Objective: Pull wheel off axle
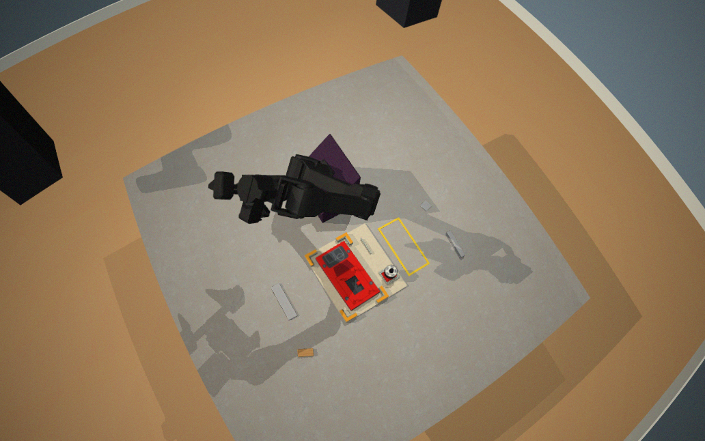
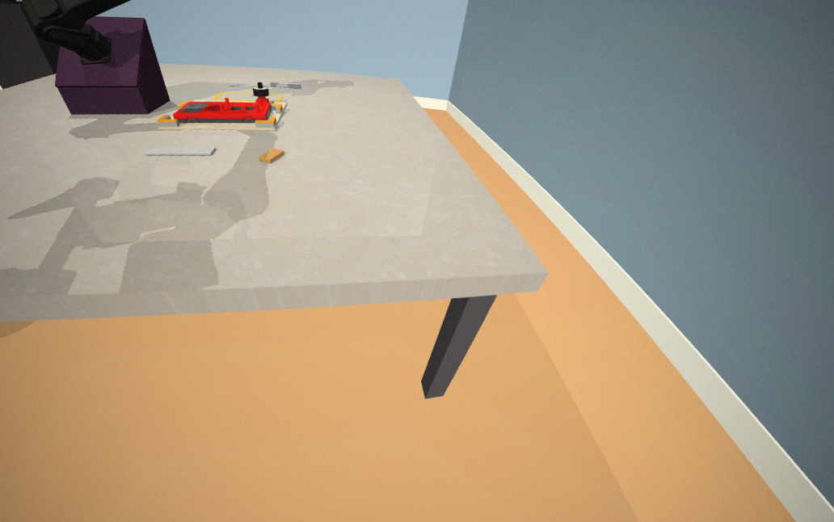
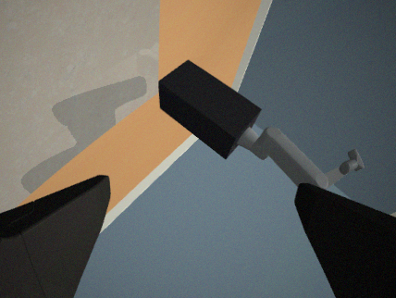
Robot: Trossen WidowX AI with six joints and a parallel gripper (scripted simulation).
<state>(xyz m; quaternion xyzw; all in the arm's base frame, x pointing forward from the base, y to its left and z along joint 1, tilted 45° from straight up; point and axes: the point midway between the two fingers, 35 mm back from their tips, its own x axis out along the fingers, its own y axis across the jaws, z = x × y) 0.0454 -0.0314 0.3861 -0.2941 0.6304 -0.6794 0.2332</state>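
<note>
The wheel lies 36 cm ahead of my gripper tip, 33 cm to the left of it and 33 cm below it.
</note>
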